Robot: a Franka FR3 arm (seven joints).
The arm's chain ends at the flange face. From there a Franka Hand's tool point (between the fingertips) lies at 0.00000 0.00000 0.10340 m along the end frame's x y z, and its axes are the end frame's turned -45 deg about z.
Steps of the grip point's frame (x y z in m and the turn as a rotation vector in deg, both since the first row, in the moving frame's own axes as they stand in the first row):
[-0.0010 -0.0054 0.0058 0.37 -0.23 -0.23]
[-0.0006 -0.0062 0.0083 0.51 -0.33 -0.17]
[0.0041 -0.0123 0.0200 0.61 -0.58 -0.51]
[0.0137 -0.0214 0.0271 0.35 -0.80 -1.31]
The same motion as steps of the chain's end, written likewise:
[-0.0038 -0.0029 0.0058 0.10 -0.42 -0.23]
[-0.0037 -0.0037 0.0083 0.13 -0.59 -0.17]
[-0.0043 -0.0116 0.0200 0.02 -0.84 -0.51]
[-0.0040 -0.0254 0.0271 -0.32 -0.81 -1.31]

